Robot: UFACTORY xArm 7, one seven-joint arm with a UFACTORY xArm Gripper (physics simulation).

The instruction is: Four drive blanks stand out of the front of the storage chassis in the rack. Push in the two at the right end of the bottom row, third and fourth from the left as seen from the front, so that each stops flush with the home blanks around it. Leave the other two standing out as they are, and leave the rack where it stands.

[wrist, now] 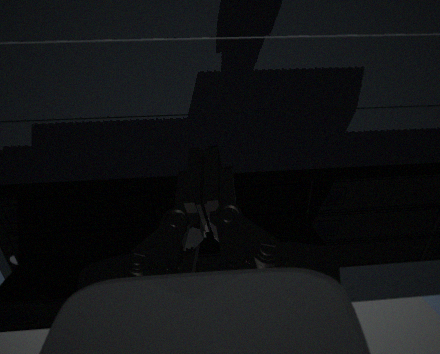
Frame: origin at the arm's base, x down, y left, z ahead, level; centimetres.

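Where they show: gripper, between the fingertips: [208,164].
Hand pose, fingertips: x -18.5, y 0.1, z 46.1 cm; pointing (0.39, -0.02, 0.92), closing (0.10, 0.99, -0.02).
After its pixels a point has its place.
My gripper [208,164] {x -18.5, y 0.1, z 46.1 cm} is shut and empty, its two fingers side by side in the middle of the wrist view. The fingertips overlap the shadowed edge of a broad dark surface, which looks like the top of the storage chassis [100,85] {x -14.1, y -6.6, z 48.5 cm} in the rack. Below that edge the chassis front is almost black. Faint outlines of what may be drive fronts show at the right. The single blanks cannot be told apart, and it is too dark to see which stand out or whether the fingertips touch one.
A large angular shadow lies across the upper surface, above the fingers. A thin pale line crosses that surface near the top. Grey and pale surfaces show at the lower right, a pale strip at the lower left, and a small bluish edge at the far left.
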